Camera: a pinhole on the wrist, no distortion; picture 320 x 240 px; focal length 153.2 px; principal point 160.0 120.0 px. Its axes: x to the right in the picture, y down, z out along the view. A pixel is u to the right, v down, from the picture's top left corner.
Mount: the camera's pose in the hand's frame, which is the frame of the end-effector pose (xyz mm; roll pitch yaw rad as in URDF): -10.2 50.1 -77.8 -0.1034 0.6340 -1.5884
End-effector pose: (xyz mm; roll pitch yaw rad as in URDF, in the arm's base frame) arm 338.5 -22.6 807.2 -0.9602 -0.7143 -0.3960
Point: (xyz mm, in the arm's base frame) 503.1 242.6 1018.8
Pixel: 39 192
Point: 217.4 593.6 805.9
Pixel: 16 16
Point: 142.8 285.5 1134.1
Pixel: 144 105
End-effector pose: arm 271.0 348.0 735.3 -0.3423 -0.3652 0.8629
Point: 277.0 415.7 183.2
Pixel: behind the camera
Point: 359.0 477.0 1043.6
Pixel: 117 228
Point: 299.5 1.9 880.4
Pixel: 232 36
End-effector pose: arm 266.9 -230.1 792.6 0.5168 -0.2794 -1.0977
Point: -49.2 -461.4 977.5
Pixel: 161 141
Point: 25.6 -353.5 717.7
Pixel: 245 102
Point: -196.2 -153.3 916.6
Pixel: 151 36
